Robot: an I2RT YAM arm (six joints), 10 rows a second.
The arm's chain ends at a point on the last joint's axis. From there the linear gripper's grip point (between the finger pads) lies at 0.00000 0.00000 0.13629 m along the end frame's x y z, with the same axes.
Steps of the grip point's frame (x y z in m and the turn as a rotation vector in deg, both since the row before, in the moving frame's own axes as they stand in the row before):
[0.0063 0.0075 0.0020 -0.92 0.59 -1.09]
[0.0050 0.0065 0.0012 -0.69 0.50 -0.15]
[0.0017 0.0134 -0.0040 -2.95 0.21 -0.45]
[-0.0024 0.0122 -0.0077 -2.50 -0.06 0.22]
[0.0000 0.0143 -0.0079 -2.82 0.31 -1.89]
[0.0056 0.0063 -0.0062 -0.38 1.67 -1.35]
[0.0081 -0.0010 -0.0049 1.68 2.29 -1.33]
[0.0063 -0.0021 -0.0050 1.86 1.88 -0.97]
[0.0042 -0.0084 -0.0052 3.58 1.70 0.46]
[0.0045 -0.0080 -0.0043 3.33 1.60 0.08]
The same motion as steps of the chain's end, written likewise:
[0.0049 0.0053 0.0020 -0.92 0.59 -1.09]
[0.0038 0.0049 0.0012 -0.69 0.50 -0.15]
[0.0012 0.0064 -0.0038 -2.95 0.21 -0.45]
[-0.0022 0.0063 -0.0076 -2.50 -0.06 0.22]
[-0.0008 0.0076 -0.0077 -2.82 0.31 -1.89]
[0.0016 0.0054 -0.0061 -0.38 1.67 -1.35]
[0.0027 0.0031 -0.0047 1.68 2.29 -1.33]
[0.0019 0.0024 -0.0049 1.86 1.88 -0.97]
[0.0001 0.0001 -0.0049 3.58 1.70 0.46]
[0.0007 -0.0001 -0.0040 3.33 1.60 0.08]

